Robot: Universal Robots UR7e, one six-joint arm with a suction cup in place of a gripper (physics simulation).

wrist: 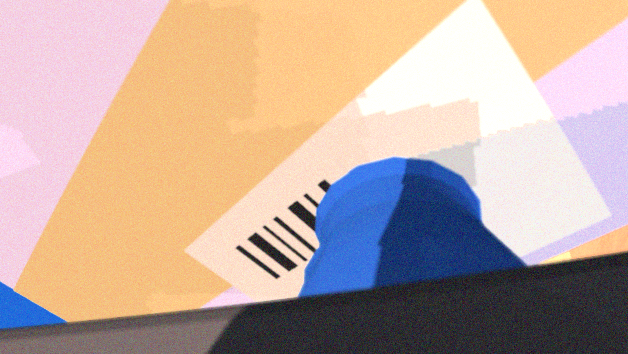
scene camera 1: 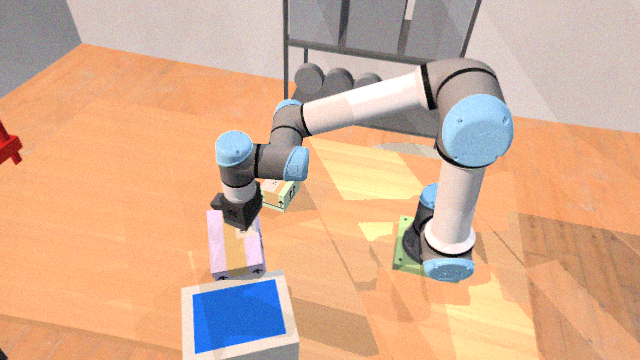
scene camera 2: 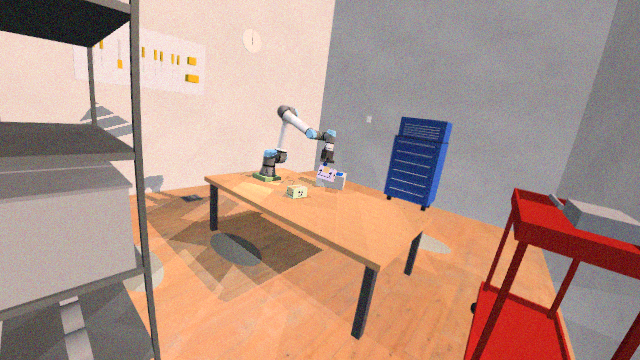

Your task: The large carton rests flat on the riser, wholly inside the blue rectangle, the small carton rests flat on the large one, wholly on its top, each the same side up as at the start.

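Observation:
The large lilac carton (scene camera 1: 235,250) (scene camera 2: 326,173) (wrist: 65,75) hangs from my suction gripper (scene camera 1: 243,230) (scene camera 2: 325,164) (wrist: 397,190), whose blue cup is on the carton's top by the barcode label. In scene camera 1 the carton is just behind the white riser (scene camera 1: 286,310) (scene camera 2: 337,183), whose back edge hides part of its front face. The blue rectangle (scene camera 1: 240,315) (scene camera 2: 340,174) on the riser shows uncovered in scene camera 1; a blue patch (wrist: 22,310) shows at the wrist view's lower left. The small green carton (scene camera 1: 281,194) (scene camera 2: 297,192) rests on the table behind, partly hidden by the arm in scene camera 1.
The arm's green base plate (scene camera 1: 402,260) (scene camera 2: 266,177) is on the table (scene camera 2: 350,225). A grey shelf rack (scene camera 1: 286,65) (scene camera 2: 137,150) stands beyond the table in scene camera 1. A red cart (scene camera 2: 537,212) and a blue cabinet (scene camera 2: 415,170) stand at the right in scene camera 2.

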